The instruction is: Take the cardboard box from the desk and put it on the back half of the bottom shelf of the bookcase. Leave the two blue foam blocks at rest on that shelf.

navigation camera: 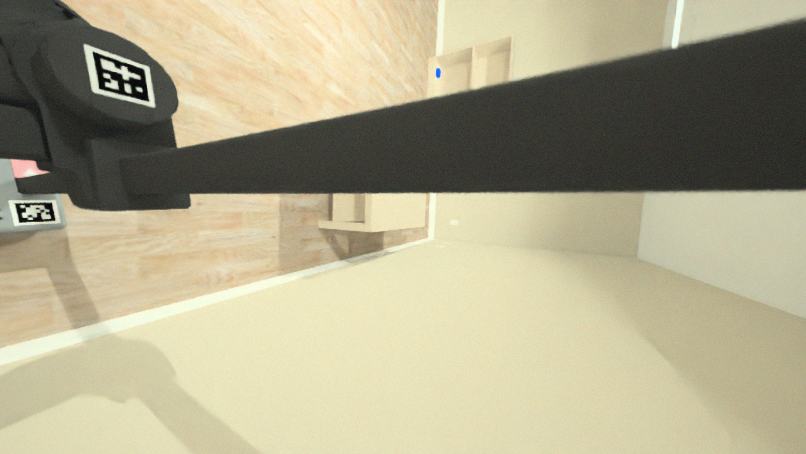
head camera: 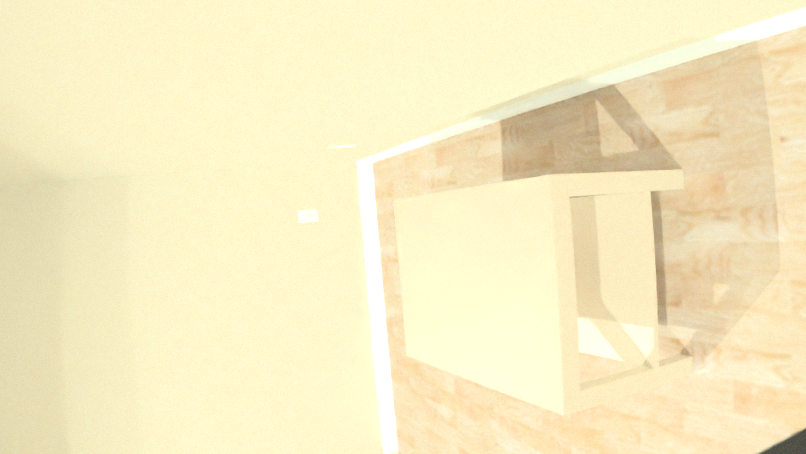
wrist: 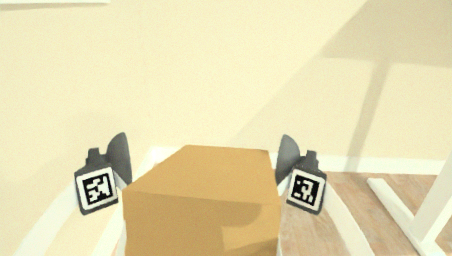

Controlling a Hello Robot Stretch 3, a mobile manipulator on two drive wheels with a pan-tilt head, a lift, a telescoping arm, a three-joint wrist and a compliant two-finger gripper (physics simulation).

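Places are measured from the robot's base along level axes (x ahead, y left, z up), in centimetres.
Pixels of known places: gripper, fingertip midpoint: (wrist: 205, 153).
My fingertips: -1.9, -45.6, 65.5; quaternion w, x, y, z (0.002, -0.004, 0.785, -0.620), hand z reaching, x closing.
Ahead of a thing's pixels: the offset from my fingertips to its top centre, as dx, dy, dz. "pt": to the spot under its first point.
My gripper (wrist: 205, 153) is shut on the cardboard box @[-0.7, +5.3, +3.9] (wrist: 202, 200); a finger pad stands at each side of the brown box, whose lower part runs out of the wrist view. In the navigation view, which is turned sideways, the light wood bookcase (navigation camera: 472, 64) stands far off against the wall, partly hidden behind my arm (navigation camera: 451, 140). One blue foam block (navigation camera: 438, 72) shows on its bottom shelf; the second block cannot be made out. The desk top does not show; white legs @[pt -79.5, -38.5, -47.0] (wrist: 434, 205) at the right of the wrist view may be the desk's.
A low cream open-fronted unit (head camera: 479, 270) (navigation camera: 394, 211) stands on the wood floor near the wall, with its shadow around it. A white skirting board (head camera: 373, 281) (navigation camera: 169, 310) runs along the walls. My dark wrist joint (navigation camera: 121, 78) is at the left of the navigation view.
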